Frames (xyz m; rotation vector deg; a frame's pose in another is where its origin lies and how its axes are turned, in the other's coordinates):
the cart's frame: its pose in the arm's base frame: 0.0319 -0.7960 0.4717 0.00 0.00 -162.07
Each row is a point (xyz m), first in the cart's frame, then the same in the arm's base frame.
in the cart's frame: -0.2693 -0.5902 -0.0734
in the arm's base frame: 0.1064 -0.1516 0.3983
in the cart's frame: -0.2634 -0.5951 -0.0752
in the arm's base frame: 0.0993 -0.1487 0.3965
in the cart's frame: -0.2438 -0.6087 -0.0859
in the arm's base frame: 0.0765 -0.1418 0.3858
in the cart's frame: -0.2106 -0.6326 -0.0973
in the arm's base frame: 0.0375 -0.1293 0.3744
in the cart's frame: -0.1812 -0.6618 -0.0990
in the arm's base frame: 0.0006 -0.1106 0.3727
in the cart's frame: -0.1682 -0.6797 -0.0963
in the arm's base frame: -0.0173 -0.0975 0.3754
